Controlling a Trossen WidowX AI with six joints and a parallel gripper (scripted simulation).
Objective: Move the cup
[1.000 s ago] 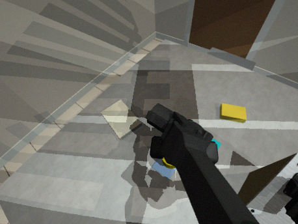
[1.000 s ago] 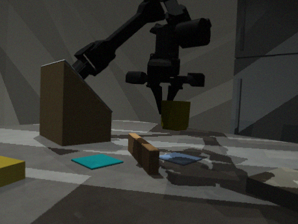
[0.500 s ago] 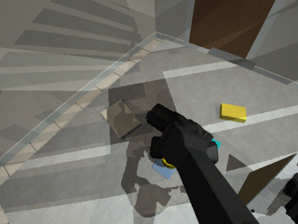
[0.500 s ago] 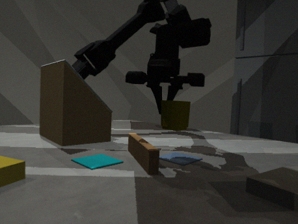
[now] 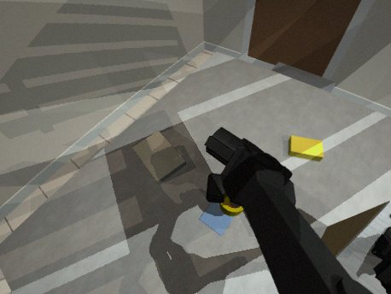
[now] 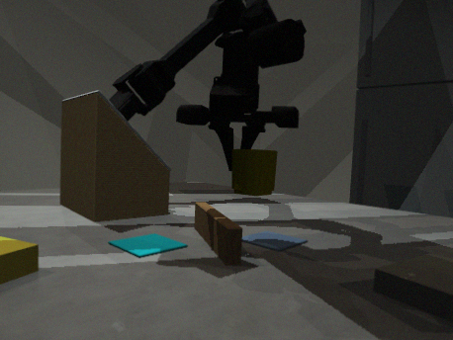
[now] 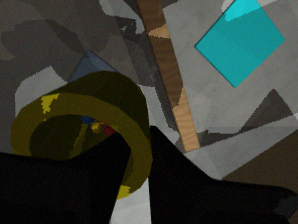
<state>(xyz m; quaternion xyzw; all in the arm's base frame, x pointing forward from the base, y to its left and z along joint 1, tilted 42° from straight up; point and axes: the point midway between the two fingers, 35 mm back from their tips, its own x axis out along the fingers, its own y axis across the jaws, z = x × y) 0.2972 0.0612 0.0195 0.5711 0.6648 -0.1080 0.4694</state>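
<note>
Now: the teal pad 5 cm behind my gripper tip, 12 cm to the right of it and 12 cm below it. The rest, counted from my gripper tip: beige slab 34 cm ahead, 10 cm below; wooden bar 4 cm to the right, 10 cm below; cup 2 cm ahead, 1 cm to the left.
</note>
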